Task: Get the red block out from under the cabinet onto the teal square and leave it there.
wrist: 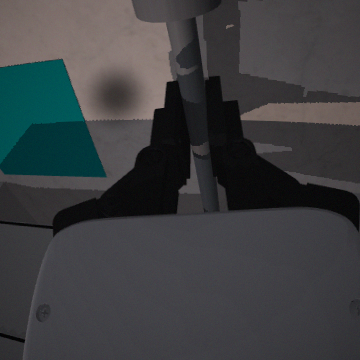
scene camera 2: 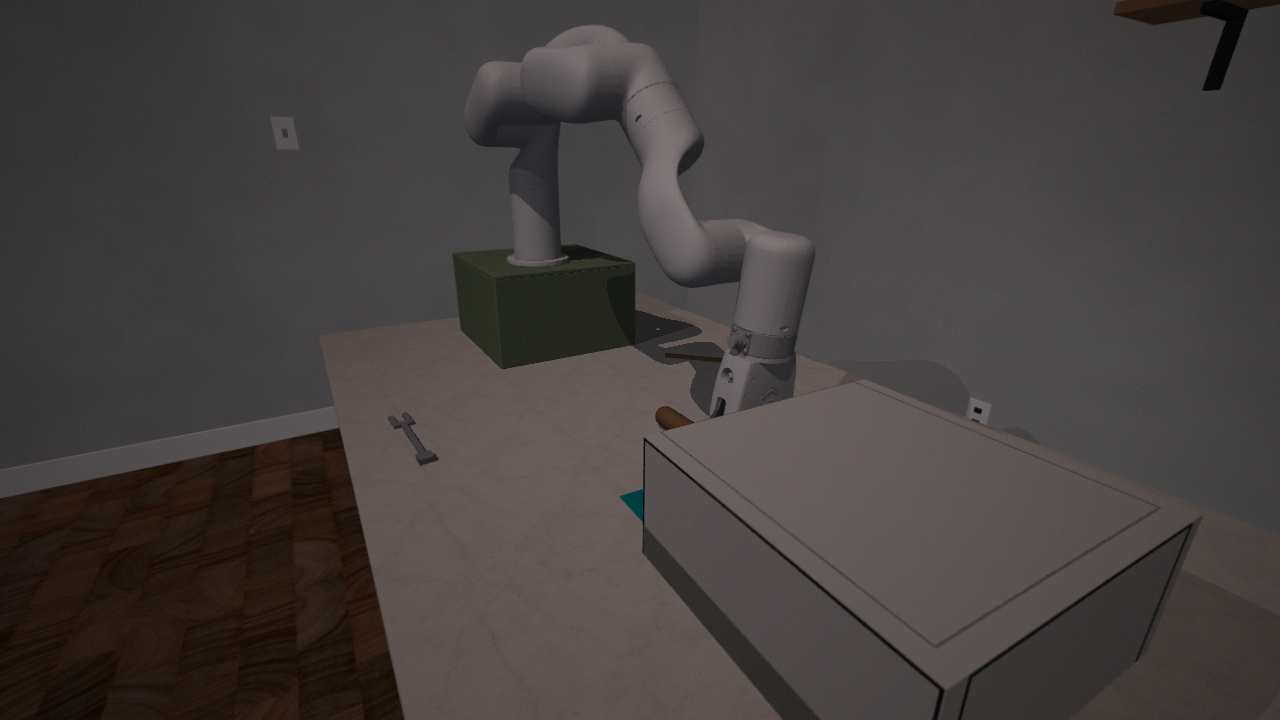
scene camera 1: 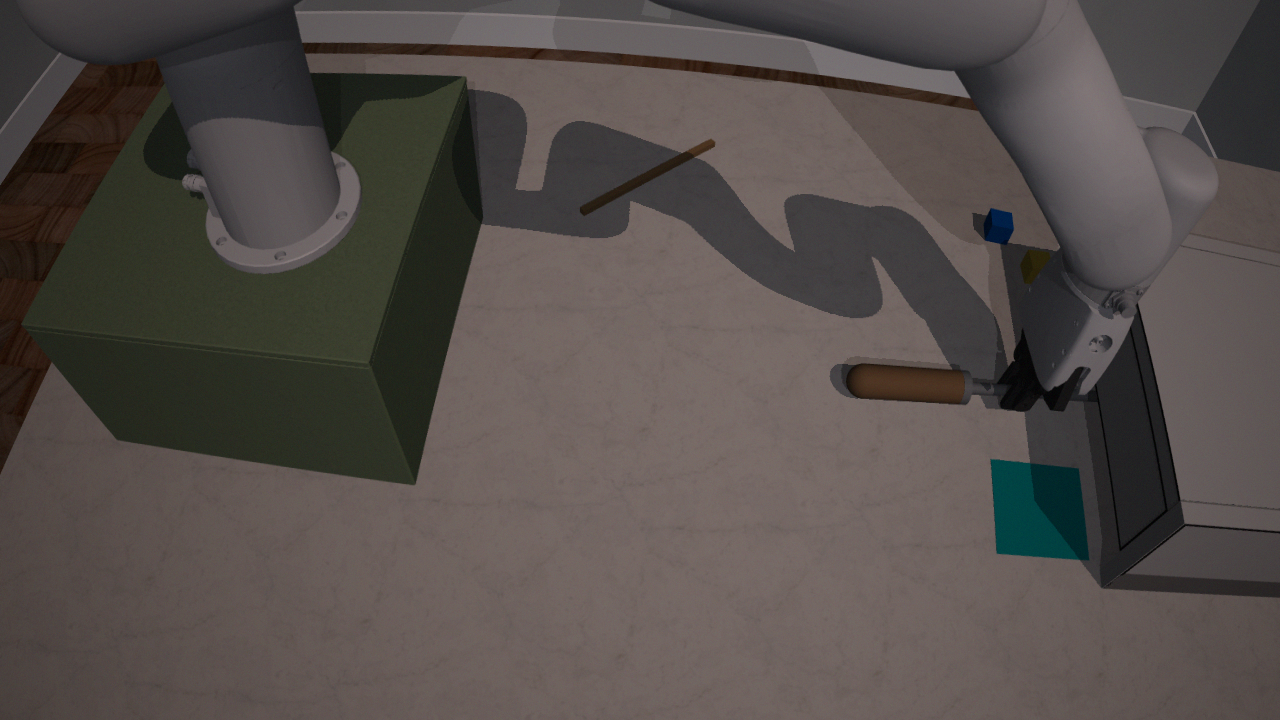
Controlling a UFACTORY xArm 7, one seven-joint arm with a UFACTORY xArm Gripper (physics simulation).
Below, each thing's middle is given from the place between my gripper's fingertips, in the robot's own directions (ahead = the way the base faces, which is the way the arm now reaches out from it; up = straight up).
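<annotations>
There's a thin wooden stick point(scene camera 1: 709, 144) that's 160 mm to the left of my hand and 390 mm behind it. I can see a teal square point(scene camera 1: 1038, 509) too, 40 mm ahead of my hand and 110 mm to the right of it. The hook tool point(scene camera 1: 866, 381) is 20 mm above my hand, 30 mm ahead of it and 20 mm to the right of it, and as for the blue block point(scene camera 1: 998, 227), that's 20 mm behind my hand, 210 mm to the left of it and 10 mm above it.
</annotations>
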